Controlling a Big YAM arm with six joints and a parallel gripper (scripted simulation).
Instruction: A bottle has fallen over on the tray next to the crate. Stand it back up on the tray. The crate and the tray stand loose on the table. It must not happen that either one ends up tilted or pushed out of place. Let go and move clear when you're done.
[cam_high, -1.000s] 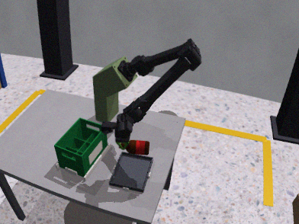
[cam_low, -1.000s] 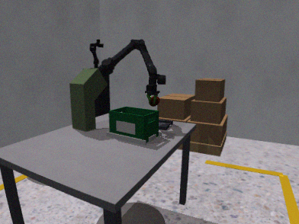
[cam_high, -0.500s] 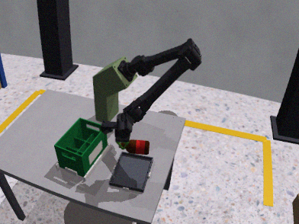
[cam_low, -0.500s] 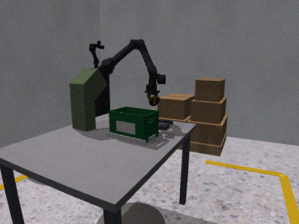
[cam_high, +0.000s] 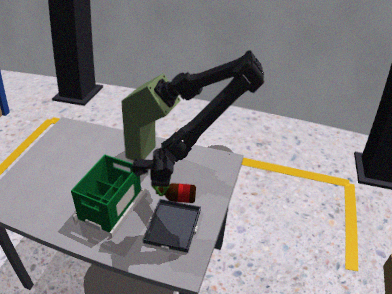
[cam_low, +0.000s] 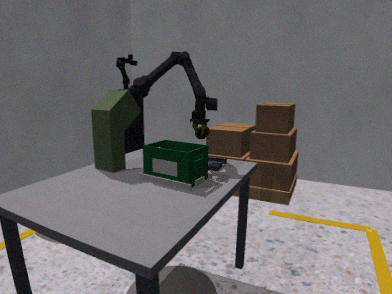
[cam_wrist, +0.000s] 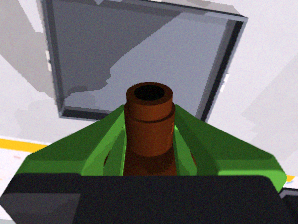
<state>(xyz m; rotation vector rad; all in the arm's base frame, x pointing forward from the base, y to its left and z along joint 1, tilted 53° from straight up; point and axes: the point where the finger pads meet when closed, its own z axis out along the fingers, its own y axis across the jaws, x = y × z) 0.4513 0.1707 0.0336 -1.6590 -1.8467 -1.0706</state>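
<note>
The brown bottle lies 5 cm to the left of my hand and 1 cm behind it. From my hand the other things lie so: green crate (26 cm to the right, 11 cm below, 2 cm behind); then dark tray (18 cm below, 5 cm to the left).
</note>
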